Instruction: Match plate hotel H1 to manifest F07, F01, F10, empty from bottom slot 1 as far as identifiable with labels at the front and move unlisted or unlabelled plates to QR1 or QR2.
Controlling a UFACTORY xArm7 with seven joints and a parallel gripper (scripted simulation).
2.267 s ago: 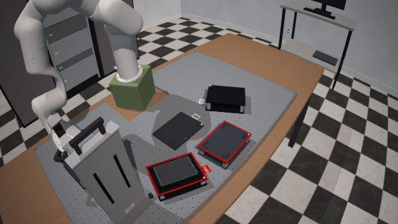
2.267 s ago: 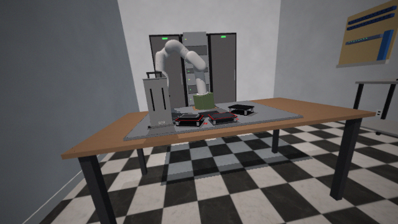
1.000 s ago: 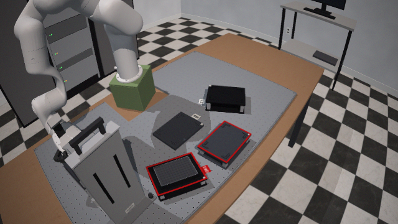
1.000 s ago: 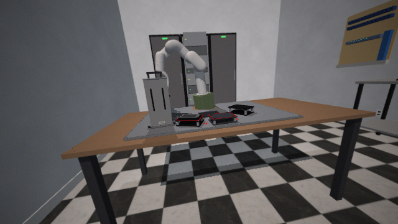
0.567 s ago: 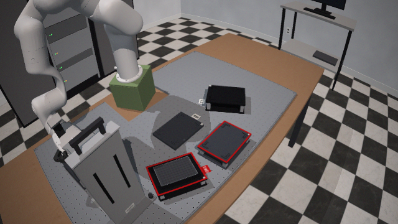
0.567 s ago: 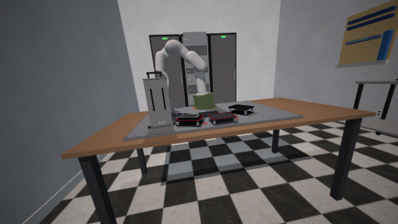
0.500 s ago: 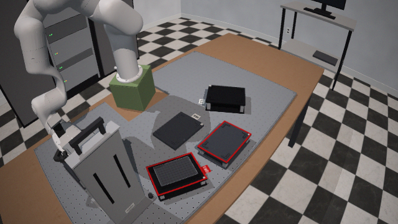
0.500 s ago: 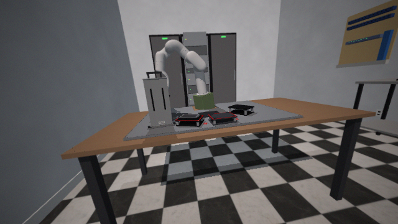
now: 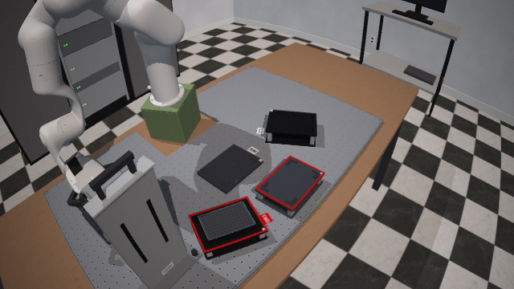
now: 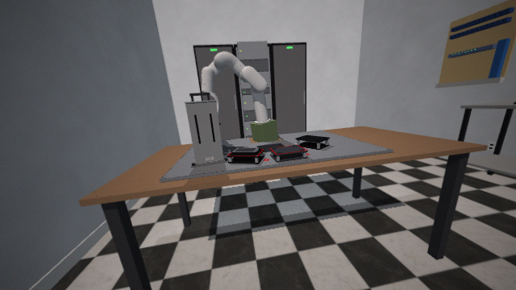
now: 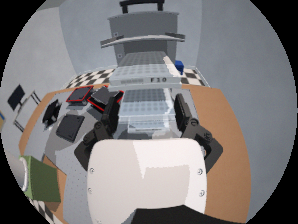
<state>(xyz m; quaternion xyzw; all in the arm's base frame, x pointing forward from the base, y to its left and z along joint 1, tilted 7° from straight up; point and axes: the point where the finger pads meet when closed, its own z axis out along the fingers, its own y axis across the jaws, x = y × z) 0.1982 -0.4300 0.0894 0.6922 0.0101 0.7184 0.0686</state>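
My gripper is now 50 mm short of the pale well plate and 20 mm above it. The rest, counted from my hand: dark plate: 210 mm ahead, 170 mm to the left, 130 mm below.
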